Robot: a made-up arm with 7 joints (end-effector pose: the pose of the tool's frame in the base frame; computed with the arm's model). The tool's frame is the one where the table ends. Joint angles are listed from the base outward.
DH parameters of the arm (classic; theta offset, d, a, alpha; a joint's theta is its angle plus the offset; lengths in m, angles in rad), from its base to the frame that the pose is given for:
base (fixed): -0.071 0 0 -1.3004
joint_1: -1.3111 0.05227 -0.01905 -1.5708
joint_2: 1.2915 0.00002 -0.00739 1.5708
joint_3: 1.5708 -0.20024 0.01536 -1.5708
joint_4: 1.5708 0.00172 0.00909 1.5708
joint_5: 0 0.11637 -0.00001 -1.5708
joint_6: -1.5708 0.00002 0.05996 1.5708
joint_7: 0 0.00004 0 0
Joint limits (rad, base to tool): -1.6..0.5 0..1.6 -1.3..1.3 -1.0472..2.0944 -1.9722..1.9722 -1.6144..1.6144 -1.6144..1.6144
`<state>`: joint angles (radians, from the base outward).
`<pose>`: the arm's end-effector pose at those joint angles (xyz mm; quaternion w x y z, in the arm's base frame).
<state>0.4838 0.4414 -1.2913 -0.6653 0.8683 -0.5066 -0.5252</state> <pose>-74.6 -30.2 -121.3 0.6181 0.0754 -0.2717 -0.7338</pose>
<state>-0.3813 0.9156 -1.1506 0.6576 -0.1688 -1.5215 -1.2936</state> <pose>112.5 157.7 -229.7 0.2957 0.2101 -0.0455 -0.9308</pose>
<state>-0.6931 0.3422 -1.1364 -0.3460 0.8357 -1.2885 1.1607</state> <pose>78.5 -35.5 -145.7 0.5322 -0.3406 -0.6644 -0.3992</pose>
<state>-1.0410 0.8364 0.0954 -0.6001 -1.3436 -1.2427 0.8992</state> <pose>153.3 156.5 73.6 0.4119 -0.6993 -0.5781 -0.0839</pose>
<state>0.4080 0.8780 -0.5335 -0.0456 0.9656 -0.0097 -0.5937</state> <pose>-3.7 166.0 -252.5 0.4174 0.5602 0.3752 -0.6092</pose>
